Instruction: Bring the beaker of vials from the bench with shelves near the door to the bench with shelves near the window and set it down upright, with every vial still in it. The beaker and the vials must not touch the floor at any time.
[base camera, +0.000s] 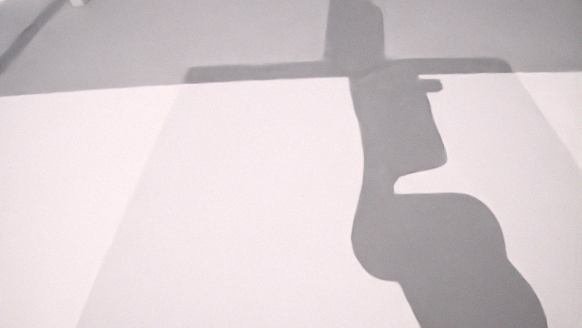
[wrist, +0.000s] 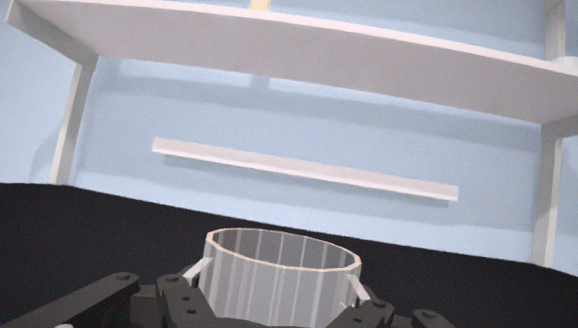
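A clear beaker with a pale orange rim is at the bottom middle of the wrist view. My gripper is shut on it, with one finger pad against each side. The beaker's lower part is hidden by the gripper, and I cannot make out the vials through its wall. A bench with a black top and a white shelf on grey posts is beyond the beaker. Whether the beaker touches the bench top cannot be seen. In the base camera view neither the gripper nor the beaker shows.
A white bar is fixed to the blue wall under the shelf. Grey posts stand at the right and left. A pale yellow object stands on the shelf. The arm's shadow lies on the white surface in the base camera view.
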